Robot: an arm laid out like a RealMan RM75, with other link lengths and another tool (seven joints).
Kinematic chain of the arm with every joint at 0, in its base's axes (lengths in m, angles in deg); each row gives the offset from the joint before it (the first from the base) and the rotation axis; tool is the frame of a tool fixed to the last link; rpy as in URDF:
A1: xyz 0 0 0.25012 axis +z
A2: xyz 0 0 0 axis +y
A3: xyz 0 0 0.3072 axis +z
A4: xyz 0 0 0 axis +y
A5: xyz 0 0 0.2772 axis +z
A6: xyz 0 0 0 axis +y
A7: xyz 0 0 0.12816 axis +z
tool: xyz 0.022 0.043 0.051 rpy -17.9 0 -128.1
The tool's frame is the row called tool.
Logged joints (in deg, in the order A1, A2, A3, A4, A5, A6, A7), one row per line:
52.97 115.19 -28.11 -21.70 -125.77 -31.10 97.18
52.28 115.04 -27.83 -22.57 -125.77 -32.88 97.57
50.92 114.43 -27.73 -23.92 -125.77 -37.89 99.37
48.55 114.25 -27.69 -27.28 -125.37 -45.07 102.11
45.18 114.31 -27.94 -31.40 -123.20 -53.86 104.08
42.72 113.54 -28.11 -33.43 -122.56 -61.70 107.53
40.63 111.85 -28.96 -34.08 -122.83 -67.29 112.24
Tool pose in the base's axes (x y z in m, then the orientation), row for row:
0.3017 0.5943 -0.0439 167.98 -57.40 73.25
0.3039 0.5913 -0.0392 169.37 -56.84 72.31
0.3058 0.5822 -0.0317 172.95 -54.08 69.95
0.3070 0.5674 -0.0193 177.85 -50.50 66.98
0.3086 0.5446 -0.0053 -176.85 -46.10 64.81
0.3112 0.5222 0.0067 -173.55 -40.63 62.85
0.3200 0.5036 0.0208 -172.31 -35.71 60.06
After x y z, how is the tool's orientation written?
As angles about the fixed x, y, z axes (roll, pitch, yaw), in degrees.
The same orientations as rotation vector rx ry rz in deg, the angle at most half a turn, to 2 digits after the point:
-116.23 -76.43 -69.74
-116.55 -76.48 -68.47
-118.27 -77.32 -64.05
-120.13 -77.96 -57.81
-121.44 -79.09 -49.92
-124.62 -79.76 -42.38
-129.46 -78.62 -37.14

